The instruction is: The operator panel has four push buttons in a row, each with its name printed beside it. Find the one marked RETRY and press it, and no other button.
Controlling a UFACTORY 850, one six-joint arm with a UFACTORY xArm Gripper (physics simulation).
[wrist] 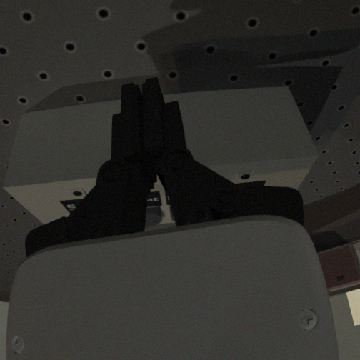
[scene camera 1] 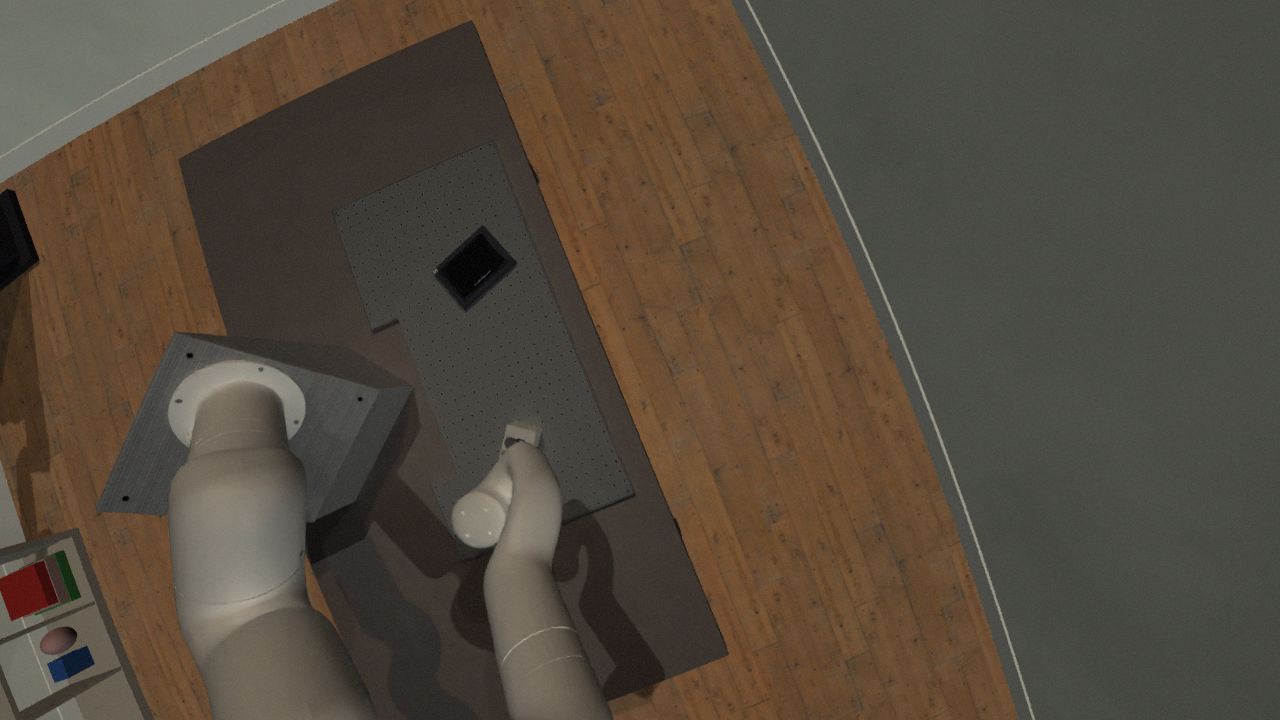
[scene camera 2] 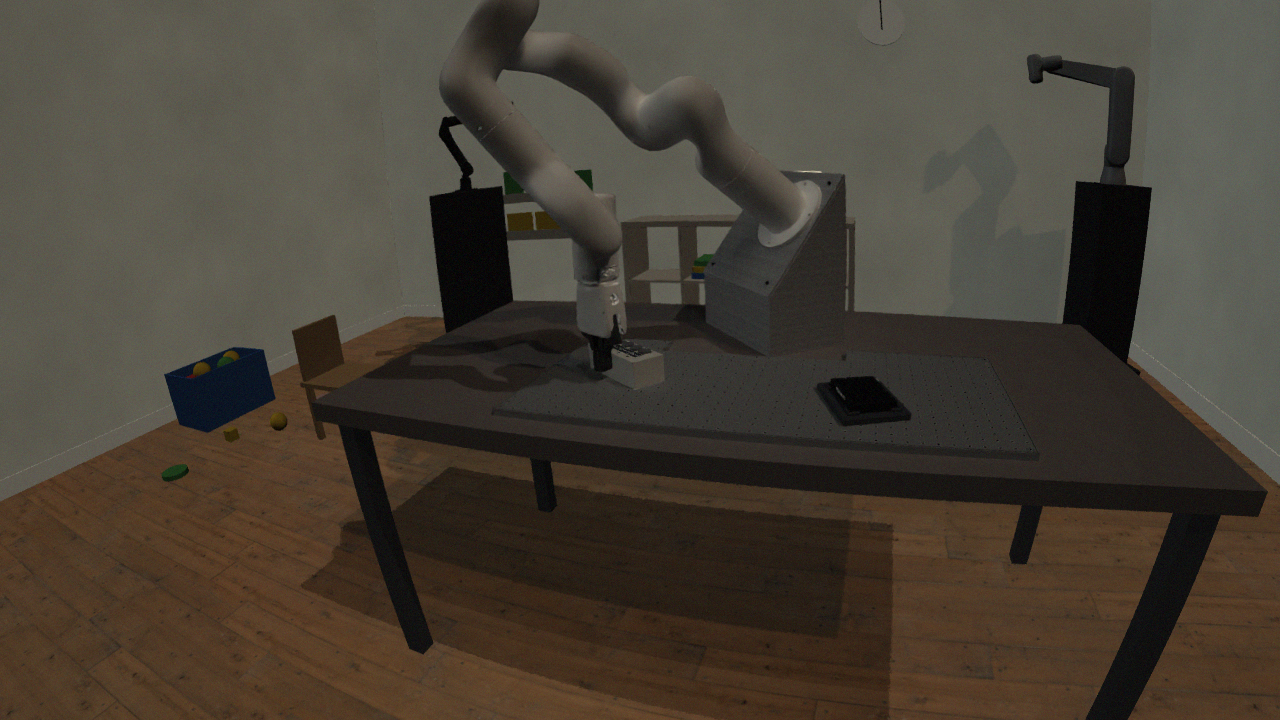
same spot on dark square tray-like object: [scene camera 1: 499, 272] = [scene camera 2: 839, 408]
same spot on operator panel: [scene camera 2: 630, 368] = [scene camera 1: 537, 434]
